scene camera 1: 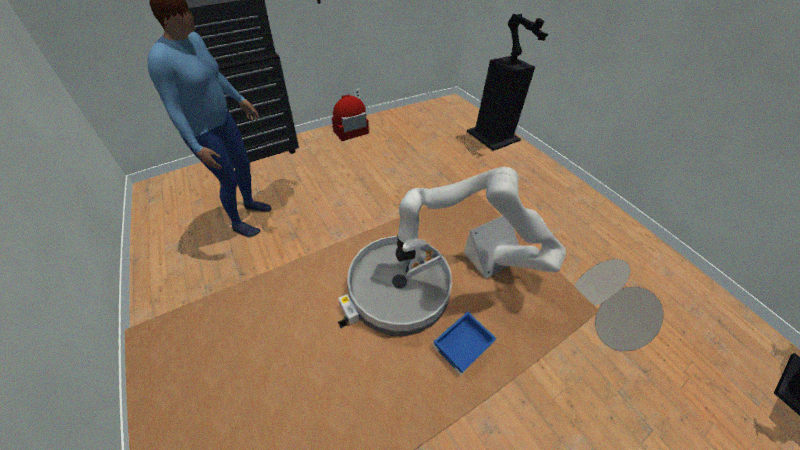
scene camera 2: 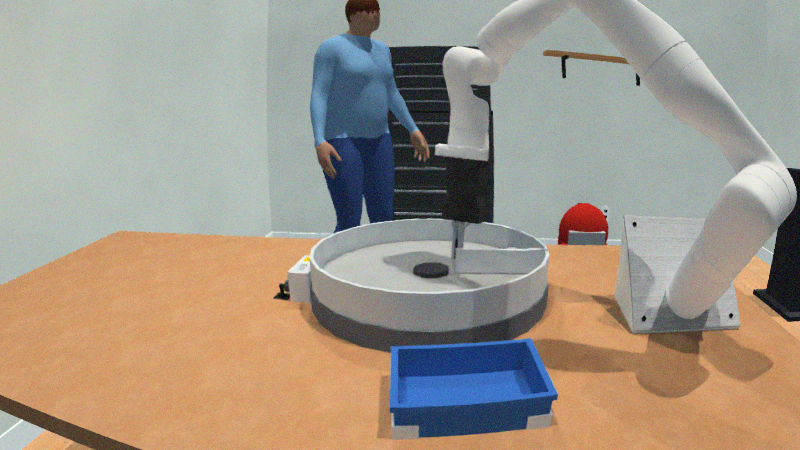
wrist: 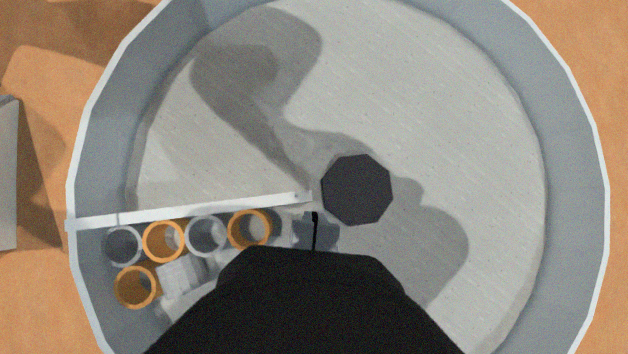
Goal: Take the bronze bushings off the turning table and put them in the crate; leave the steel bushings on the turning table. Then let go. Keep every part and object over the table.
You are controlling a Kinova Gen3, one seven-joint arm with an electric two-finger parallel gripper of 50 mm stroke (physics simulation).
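Observation:
The turning table is a round grey tray with a raised rim. In the wrist view three bronze bushings show: one nearest the fingers, one farther left, and one below that. Steel bushings stand in the same row along the divider. My gripper is shut and empty, low inside the turning table, beside the divider's inner end, right of the nearest bronze bushing. The blue crate stands in front of the turning table. Its inside shows no bushings.
A white divider runs from the rim toward the dark centre hub. A white box is at the turning table's left side. A person stands behind the table.

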